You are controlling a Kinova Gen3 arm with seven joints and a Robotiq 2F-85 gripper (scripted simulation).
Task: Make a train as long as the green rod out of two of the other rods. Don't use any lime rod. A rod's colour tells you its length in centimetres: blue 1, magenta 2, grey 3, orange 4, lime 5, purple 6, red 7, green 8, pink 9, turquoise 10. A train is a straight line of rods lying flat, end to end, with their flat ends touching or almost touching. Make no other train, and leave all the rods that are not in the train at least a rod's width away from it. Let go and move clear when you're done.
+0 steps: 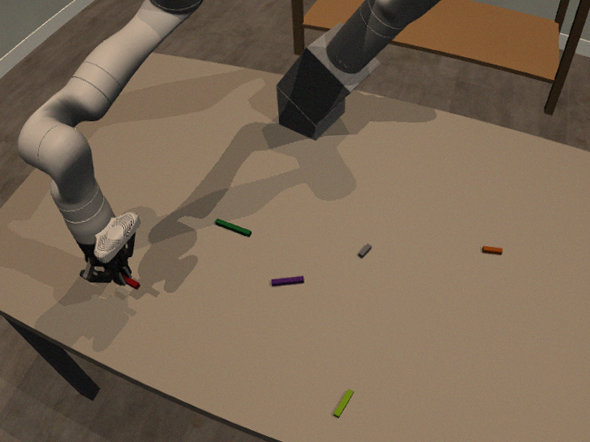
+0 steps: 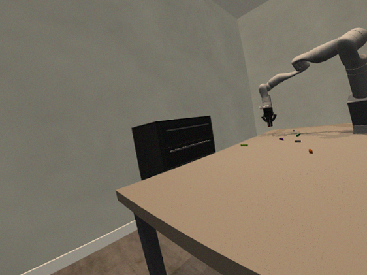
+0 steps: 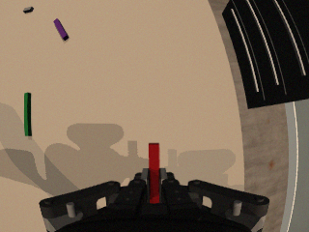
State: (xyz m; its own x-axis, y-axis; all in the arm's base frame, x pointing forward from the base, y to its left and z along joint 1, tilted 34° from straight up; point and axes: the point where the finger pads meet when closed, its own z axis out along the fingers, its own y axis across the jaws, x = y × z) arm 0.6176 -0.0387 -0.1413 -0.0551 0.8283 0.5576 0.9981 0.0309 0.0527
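My hand is 11 cm past the blue rod, 20 cm to the left of it and 9 cm above it. Round my hand: green rod 24 cm behind, 6 cm to the left, 9 cm below; then red rod 1 cm below; then purple rod 19 cm behind, 23 cm to the left, 9 cm below.
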